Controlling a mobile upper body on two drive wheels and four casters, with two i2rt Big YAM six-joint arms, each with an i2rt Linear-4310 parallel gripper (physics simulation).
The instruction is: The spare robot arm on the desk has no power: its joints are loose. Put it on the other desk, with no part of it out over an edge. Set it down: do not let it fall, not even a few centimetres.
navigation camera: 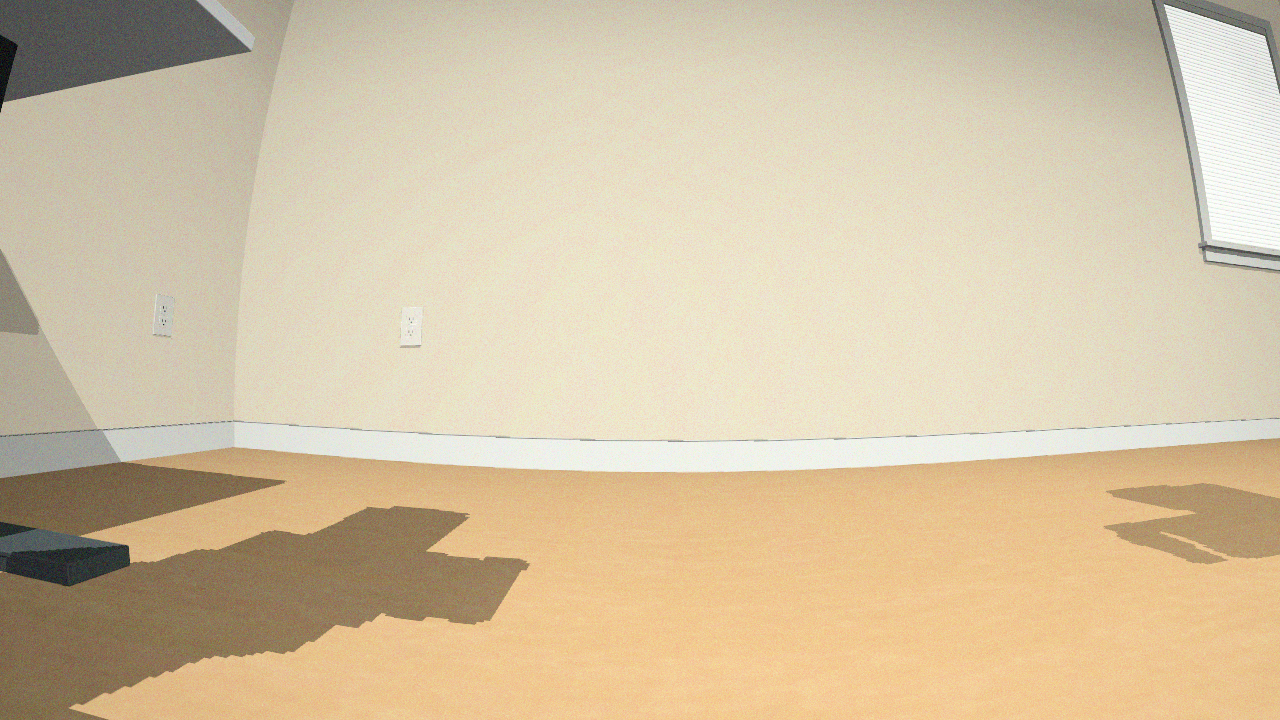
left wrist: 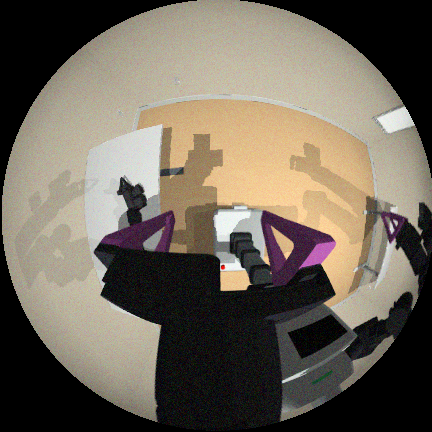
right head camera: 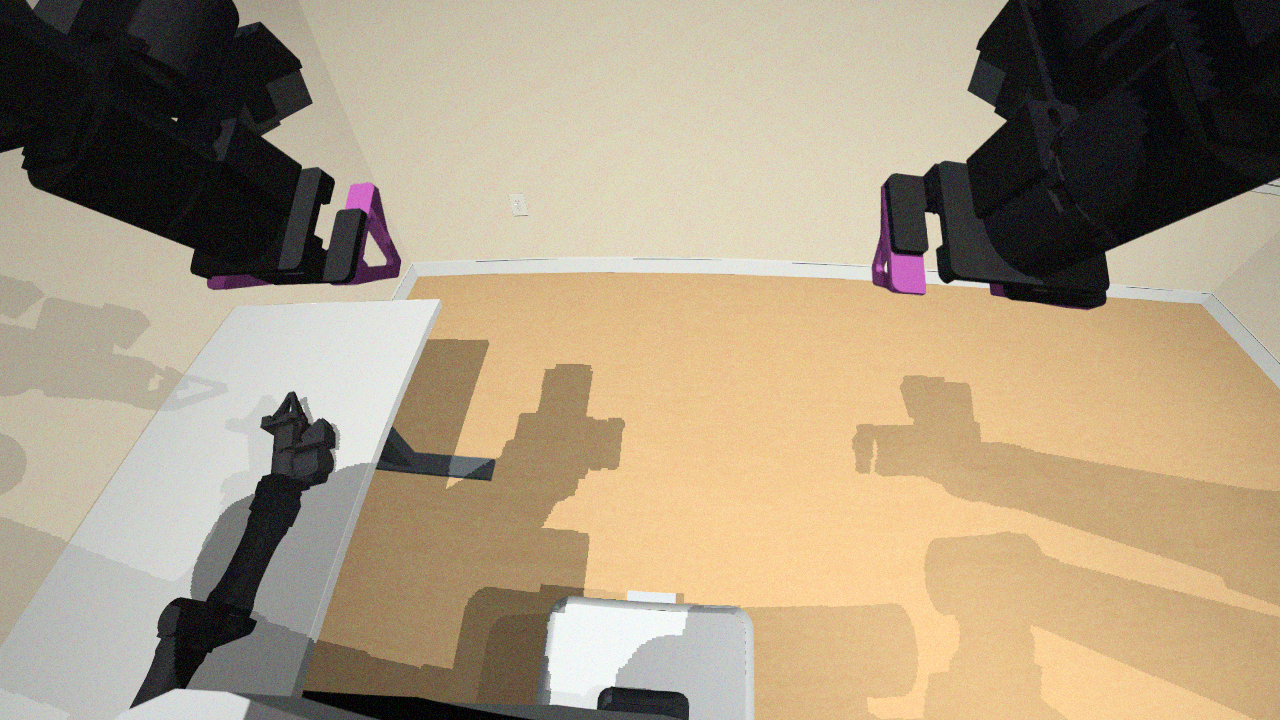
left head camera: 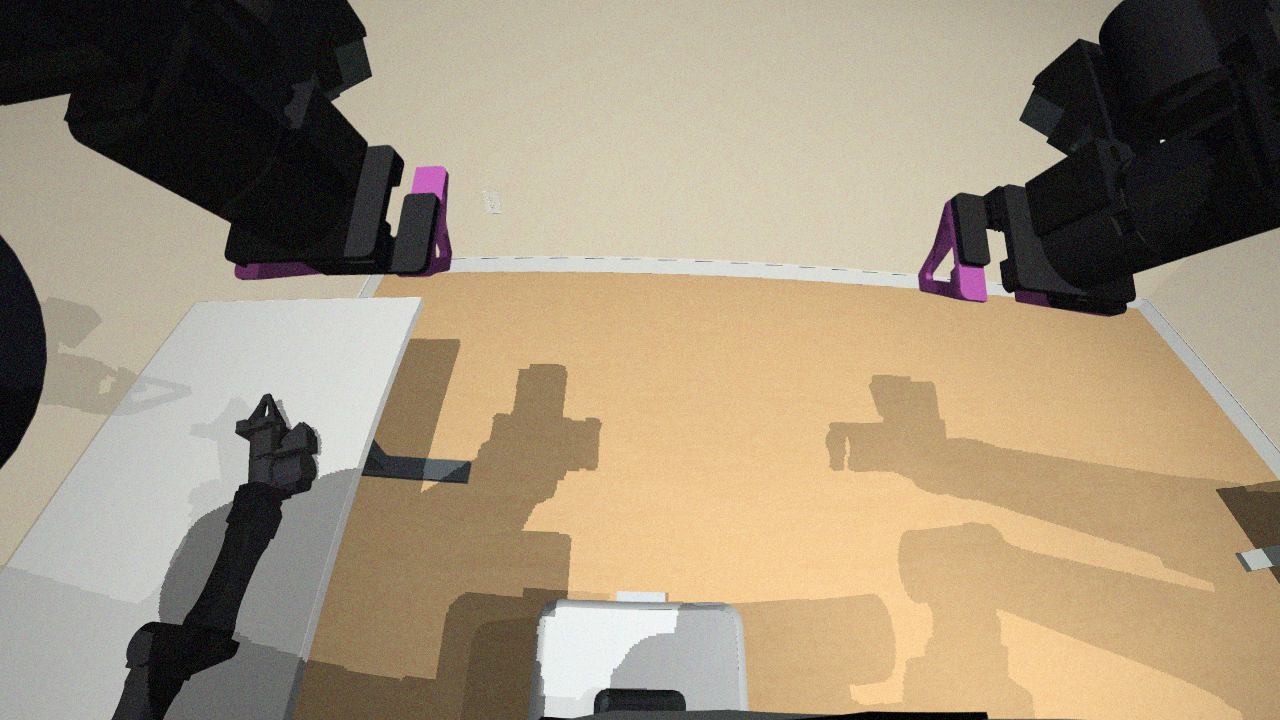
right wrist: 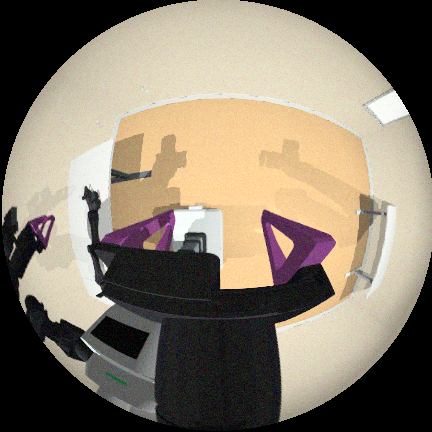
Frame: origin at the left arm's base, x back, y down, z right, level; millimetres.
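Seen in the pictures: left gripper, between the fingertips: (left wrist: pixel 217 214) (right head camera: pixel 349 270) (left head camera: pixel 389 262) (right wrist: pixel 49 216); right gripper, between the fingertips: (left wrist: pixel 385 212) (right head camera: pixel 934 280) (left head camera: pixel 970 288) (right wrist: pixel 217 214).
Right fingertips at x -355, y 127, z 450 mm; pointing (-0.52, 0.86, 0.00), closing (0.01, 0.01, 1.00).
Note:
A point is followed by its place in that frame.
The black spare arm (left head camera: pixel 234 546) (right head camera: pixel 259 541) (left wrist: pixel 136 197) (right wrist: pixel 93 220) lies stretched lengthwise on the white desk (left head camera: pixel 358 331) @(x -788, y 690, z -483 mm) (right head camera: pixel 375 331) @(x -793, y 690, z -497 mm) (left wrist: pixel 145 145) @(x -759, y 690, z -450 mm) (right wrist: pixel 90 155) @(x -829, y 690, z -643 mm) at the left. Its claw end points to the desk's far end; its base end is cut off in both head camera views. My left gripper (left head camera: pixel 344 259) (right head camera: pixel 299 268) (left wrist: pixel 217 214) @(x -355, y 127, z 2 mm) is open and empty, raised high and apart from the spare arm. My right gripper (left head camera: pixel 1020 291) (right head camera: pixel 975 286) (right wrist: pixel 217 214) @(x -355, y 128, z 450 mm) is open and empty at the right, far from it. Another white desk (left wrist: pixel 384 260) @(x 541, y 690, z 2974 mm) (right wrist: pixel 388 240) @(x 132, y 690, z 3162 mm) stands at the right.
A dark desk foot (left head camera: pixel 416 467) (right head camera: pixel 447 467) (navigation camera: pixel 67 559) juts onto the wooden floor (left head camera: pixel 716 402) @(x -1116, y 1410, z 515 mm) (navigation camera: pixel 716 582) @(x -955, y 1410, z 307 mm) from the left desk. The other desk's foot (left head camera: pixel 1257 559) @(x -277, y 1385, z 2959 mm) shows at the right edge. My white base (left head camera: pixel 572 644) @(x -206, y 1150, z 59 mm) (right head camera: pixel 581 644) @(x -198, y 1150, z 63 mm) is at bottom centre. Walls close the far side.

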